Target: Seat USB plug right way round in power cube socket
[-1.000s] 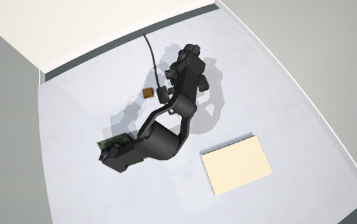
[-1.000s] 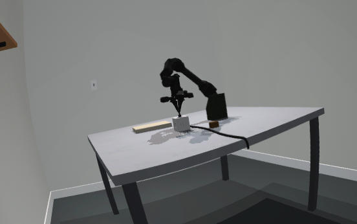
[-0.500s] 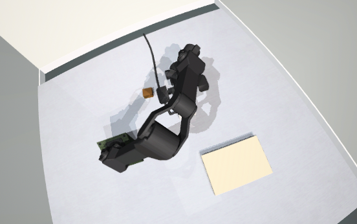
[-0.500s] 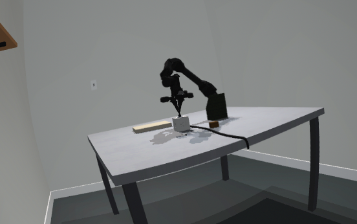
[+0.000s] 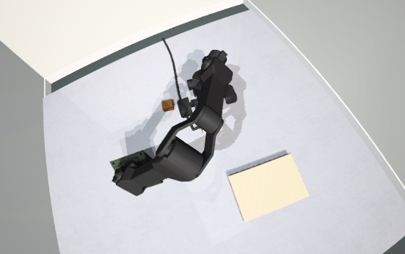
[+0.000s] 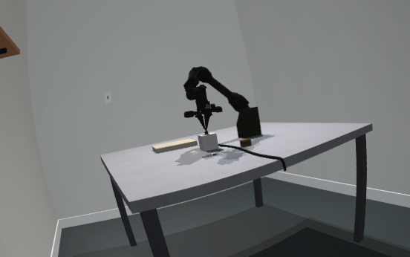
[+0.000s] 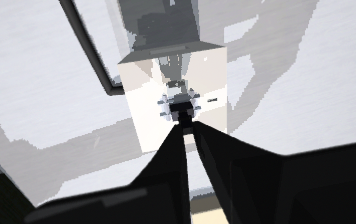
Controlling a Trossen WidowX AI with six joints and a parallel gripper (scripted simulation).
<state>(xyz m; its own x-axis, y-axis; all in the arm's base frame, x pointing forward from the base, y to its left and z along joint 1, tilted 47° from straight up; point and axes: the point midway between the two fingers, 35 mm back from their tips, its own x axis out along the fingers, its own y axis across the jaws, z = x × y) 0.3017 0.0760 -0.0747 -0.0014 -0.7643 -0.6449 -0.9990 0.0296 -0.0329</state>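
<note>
Now: the black USB plug 2 cm below my gripper tip. Round my gripper tip: brown block 14 cm behind, 15 cm to the left, 9 cm below; flat beige board 11 cm ahead, 30 cm to the right, 9 cm below.
</note>
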